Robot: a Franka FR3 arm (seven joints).
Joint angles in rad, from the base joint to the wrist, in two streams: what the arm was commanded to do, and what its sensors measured. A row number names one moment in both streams.
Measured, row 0:
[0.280, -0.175, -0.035, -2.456, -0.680, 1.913, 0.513]
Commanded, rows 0 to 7:
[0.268, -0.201, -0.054, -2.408, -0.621, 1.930, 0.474]
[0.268, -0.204, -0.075, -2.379, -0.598, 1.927, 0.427]
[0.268, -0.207, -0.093, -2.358, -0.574, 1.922, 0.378]
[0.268, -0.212, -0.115, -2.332, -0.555, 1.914, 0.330]
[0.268, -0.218, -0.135, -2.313, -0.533, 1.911, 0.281]
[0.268, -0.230, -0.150, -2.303, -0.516, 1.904, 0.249]
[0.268, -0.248, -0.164, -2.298, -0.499, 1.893, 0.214]
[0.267, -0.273, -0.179, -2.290, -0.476, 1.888, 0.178]
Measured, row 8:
[0.278, -0.215, -0.149, -2.313, -0.540, 1.914, 0.286]
